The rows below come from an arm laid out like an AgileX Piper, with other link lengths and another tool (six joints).
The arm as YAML. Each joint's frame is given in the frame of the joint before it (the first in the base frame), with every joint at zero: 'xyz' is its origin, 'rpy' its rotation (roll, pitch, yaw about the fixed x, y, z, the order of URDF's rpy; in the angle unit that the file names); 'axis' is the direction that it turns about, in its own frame. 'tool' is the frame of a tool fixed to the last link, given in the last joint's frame.
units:
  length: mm
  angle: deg
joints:
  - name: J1
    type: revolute
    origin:
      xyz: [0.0, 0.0, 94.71]
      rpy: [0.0, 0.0, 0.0]
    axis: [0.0, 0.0, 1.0]
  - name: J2
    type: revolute
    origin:
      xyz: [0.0, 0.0, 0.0]
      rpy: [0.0, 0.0, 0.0]
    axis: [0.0, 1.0, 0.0]
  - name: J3
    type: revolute
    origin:
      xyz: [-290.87, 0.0, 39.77]
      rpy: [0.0, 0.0, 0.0]
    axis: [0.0, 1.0, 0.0]
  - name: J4
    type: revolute
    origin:
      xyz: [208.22, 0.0, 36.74]
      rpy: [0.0, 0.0, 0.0]
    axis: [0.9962, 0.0, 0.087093]
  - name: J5
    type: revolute
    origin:
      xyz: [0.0, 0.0, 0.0]
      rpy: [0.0, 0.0, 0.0]
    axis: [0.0, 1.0, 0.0]
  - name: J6
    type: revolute
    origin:
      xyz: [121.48, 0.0, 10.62]
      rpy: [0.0, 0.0, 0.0]
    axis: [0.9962, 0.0, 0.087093]
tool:
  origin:
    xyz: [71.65, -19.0, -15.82]
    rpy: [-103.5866, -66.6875, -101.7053]
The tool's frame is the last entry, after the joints.
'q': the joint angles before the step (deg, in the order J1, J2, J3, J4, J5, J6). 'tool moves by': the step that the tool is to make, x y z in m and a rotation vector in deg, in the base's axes. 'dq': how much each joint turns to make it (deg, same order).
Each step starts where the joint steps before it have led.
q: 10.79 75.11 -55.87 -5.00 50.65 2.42
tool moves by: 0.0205 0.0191 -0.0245 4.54 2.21 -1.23
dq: 0.17 6.58 -0.12 4.99 -5.14 0.13
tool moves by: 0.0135 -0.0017 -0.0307 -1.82 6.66 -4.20
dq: 0.18 8.76 -2.30 -2.77 0.54 5.85
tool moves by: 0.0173 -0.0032 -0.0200 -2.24 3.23 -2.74
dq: 0.00 6.95 -3.43 -3.07 0.32 4.35
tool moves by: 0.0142 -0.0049 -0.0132 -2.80 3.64 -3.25
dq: -0.02 6.24 -5.17 -3.12 3.51 4.56
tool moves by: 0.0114 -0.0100 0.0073 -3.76 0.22 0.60
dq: 0.00 1.71 -4.09 -3.99 3.52 0.87
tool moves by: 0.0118 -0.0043 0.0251 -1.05 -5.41 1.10
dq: 0.01 -2.87 -2.06 -2.35 -0.17 0.02
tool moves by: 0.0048 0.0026 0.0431 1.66 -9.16 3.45
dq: -0.01 -7.19 -0.34 0.70 -2.55 -3.32
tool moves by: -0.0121 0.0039 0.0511 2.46 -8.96 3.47
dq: 0.00 -9.24 -0.03 2.79 -0.81 -4.47
